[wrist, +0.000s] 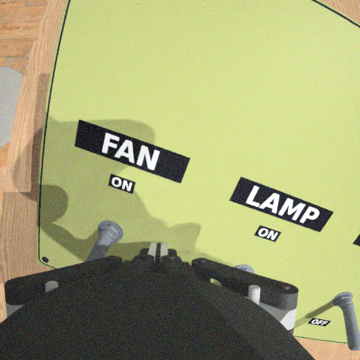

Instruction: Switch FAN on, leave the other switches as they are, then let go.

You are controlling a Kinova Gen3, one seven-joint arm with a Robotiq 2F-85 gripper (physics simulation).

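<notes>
The FAN switch is a grey lever below the FAN label and its ON mark. From its round collar it slants down and left, away from ON; its lower end is hidden behind my gripper. My gripper is shut and empty, its fingertips to the right of the FAN lever and a little lower in the view, with a gap between them. The LAMP switch is mostly hidden behind the right finger linkage, below the LAMP label.
Another grey lever points down at the lower right, beside an OFF mark. The yellow-green panel lies on a wooden surface. A grey rounded shape shows at the left edge. A shadow falls around the FAN switch.
</notes>
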